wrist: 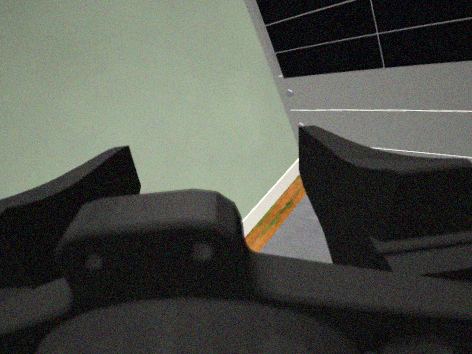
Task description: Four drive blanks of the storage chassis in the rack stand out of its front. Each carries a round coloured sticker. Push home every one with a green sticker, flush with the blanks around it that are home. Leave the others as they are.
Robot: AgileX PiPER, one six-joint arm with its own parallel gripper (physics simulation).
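Note:
My gripper (pixel 215 157) is open in the wrist view, its two dark fingers far apart at the left and right, with nothing between them. The rack's front fills the upper right. Its black part (pixel 325 25), crossed by thin light lines, shows at the top right corner and may be part of the storage chassis. No round coloured sticker shows, and I cannot tell any blank that stands out. The right finger covers part of the rack's lower front.
Grey panels (pixel 380 92) with light seams lie below the black part, with small round studs along their left edge. A pale green wall (pixel 150 75) fills the left. A white baseboard (pixel 270 196), an orange-brown strip (pixel 280 215) and grey floor (pixel 300 237) show between the fingers.

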